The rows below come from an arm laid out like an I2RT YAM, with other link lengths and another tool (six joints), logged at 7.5 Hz.
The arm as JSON. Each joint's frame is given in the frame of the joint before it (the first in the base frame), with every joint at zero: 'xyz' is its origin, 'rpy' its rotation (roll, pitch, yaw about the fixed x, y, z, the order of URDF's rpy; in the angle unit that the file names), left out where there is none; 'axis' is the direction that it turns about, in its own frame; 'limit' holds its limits. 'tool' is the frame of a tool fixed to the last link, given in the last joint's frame.
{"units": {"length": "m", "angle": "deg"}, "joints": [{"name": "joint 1", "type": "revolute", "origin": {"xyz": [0.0, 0.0, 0.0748]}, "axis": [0.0, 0.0, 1.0], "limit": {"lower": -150.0, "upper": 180.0}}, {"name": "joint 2", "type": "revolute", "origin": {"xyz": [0.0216, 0.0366, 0.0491]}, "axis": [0.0, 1.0, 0.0], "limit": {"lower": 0.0, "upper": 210.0}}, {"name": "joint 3", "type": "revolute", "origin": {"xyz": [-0.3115, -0.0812, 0.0]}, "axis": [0.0, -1.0, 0.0], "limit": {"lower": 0.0, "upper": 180.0}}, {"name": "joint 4", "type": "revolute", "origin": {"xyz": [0.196, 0.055, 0.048]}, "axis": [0.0, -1.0, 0.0], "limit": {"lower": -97.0, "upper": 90.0}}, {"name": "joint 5", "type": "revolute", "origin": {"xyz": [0.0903, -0.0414, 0.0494]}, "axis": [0.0, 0.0, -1.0], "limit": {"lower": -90.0, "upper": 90.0}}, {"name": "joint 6", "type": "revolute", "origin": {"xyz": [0.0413, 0.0, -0.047]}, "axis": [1.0, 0.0, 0.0], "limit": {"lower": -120.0, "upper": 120.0}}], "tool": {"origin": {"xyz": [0.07, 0.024, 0.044], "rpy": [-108.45, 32.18, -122.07]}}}
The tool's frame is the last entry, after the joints.
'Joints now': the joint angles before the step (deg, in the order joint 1, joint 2, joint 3, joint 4, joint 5, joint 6). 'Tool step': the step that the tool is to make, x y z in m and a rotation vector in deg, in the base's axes. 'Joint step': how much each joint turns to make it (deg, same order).
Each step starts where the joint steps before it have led.
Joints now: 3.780 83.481 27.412 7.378 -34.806 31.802
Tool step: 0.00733 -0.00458 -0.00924 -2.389 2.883 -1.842
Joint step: -0.090 1.954 2.115 -3.233 2.808 -0.070
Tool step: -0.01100 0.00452 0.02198 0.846 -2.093 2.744
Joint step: 0.001 -4.900 2.285 -6.148 -2.271 -2.024
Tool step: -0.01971 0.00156 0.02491 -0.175 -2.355 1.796
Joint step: -0.001 -7.044 2.372 -8.177 -0.902 -1.932
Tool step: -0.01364 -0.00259 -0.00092 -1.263 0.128 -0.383
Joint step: -0.087 -3.178 -1.044 -2.743 1.147 -0.708
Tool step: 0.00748 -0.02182 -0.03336 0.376 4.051 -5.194
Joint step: -4.729 5.521 -4.916 6.839 -0.076 0.789
